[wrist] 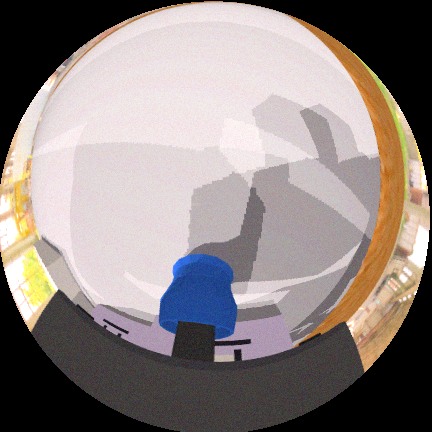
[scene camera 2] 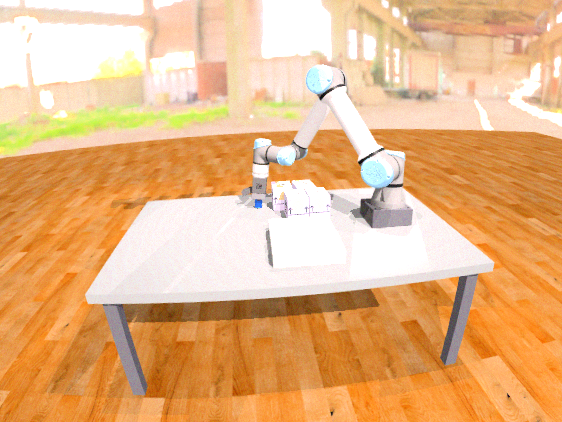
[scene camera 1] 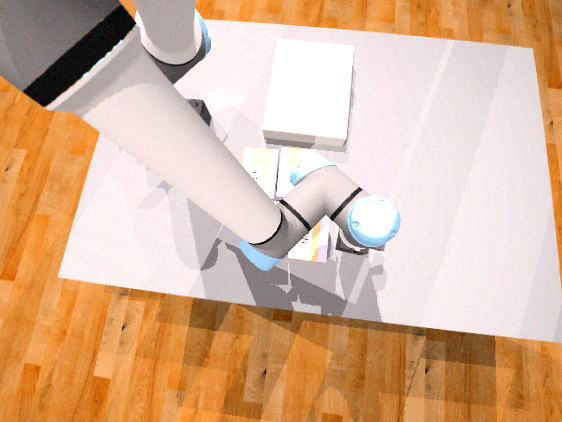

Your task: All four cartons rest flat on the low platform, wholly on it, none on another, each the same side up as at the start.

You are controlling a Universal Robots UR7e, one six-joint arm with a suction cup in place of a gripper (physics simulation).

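Pixels of known places: end effector, tool point: [wrist: 202, 277] [scene camera 2: 258, 206]; arm's base, origin of the base link: [scene camera 2: 388, 203].
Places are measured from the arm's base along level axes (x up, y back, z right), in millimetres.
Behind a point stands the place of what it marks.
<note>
The low white platform [scene camera 1: 310, 90] @[x -24, y -373, z -213 mm] [scene camera 2: 306, 245] @[x -24, y -361, z -330 mm] [wrist: 64, 276] @[x -56, y -467, z -78 mm] bears no carton. Cartons with white, yellow and purple sides stand close together on the table behind it in scene camera 2. A left carton [scene camera 1: 260, 167] @[x 29, y -301, z 76 mm] [scene camera 2: 320, 201] @[x 8, y -289, z 25 mm] and one beside it [scene camera 1: 286, 175] @[x 29, y -370, z 82 mm] [scene camera 2: 297, 202] @[x 13, y -386, z 4 mm] are nearest the platform. Another carton [scene camera 1: 316, 246] @[x 29, y -479, z 236 mm] lies farther from it, partly under the arm. The arm hides the rest in scene camera 1. My blue suction cup [scene camera 2: 258, 204] [wrist: 202, 265] points down low over the table beside the group, close to purple carton sides [wrist: 265, 327] @[x -61, y -506, z 247 mm]. Nothing hangs on its face.
The white table [scene camera 1: 465, 200] @[x -72, y -881, z 0 mm] [scene camera 2: 200, 270] @[x -72, y -713, z -413 mm] carries everything. The arm's dark base [scene camera 2: 386, 214] @[x -14, y -27, z -87 mm] stands at the right in scene camera 2. The forearm [scene camera 1: 185, 155] @[x 388, y -305, z 211 mm] passes over the cartons in scene camera 1. The table's edge shows at the right in the wrist view.
</note>
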